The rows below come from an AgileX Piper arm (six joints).
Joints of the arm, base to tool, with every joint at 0 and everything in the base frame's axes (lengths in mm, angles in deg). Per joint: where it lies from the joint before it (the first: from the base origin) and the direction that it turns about. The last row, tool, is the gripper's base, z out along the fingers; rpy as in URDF.
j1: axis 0 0 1 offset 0.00 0.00 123.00
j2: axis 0 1 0 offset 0.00 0.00 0.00
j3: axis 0 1 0 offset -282.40 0.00 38.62
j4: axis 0.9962 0 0.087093 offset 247.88 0.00 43.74
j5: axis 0 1 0 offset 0.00 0.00 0.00
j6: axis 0.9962 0 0.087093 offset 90.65 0.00 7.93
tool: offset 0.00 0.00 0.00 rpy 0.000 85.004 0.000
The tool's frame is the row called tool.
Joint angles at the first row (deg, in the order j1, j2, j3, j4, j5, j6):
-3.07, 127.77, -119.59, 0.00, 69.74, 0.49
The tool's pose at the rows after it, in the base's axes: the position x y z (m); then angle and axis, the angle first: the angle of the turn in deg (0 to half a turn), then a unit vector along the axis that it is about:
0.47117 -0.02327 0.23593 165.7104 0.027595 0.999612 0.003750
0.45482 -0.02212 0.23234 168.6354 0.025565 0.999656 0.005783
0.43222 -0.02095 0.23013 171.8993 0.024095 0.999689 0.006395
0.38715 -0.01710 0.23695 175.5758 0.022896 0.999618 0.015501
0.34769 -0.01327 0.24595 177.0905 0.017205 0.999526 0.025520
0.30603 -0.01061 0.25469 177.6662 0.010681 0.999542 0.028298
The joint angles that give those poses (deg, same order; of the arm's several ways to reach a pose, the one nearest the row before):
-2.98, 126.11, -115.13, 0.82, 69.74, 0.00
-2.97, 123.04, -109.12, 1.02, 69.74, -0.30
-2.98, 118.88, -101.70, 1.02, 69.74, -0.50
-2.98, 110.11, -89.27, 2.03, 69.80, -0.98
-2.98, 102.24, -79.83, 3.22, 69.80, -2.04
-2.98, 93.84, -70.81, 3.55, 69.80, -2.92

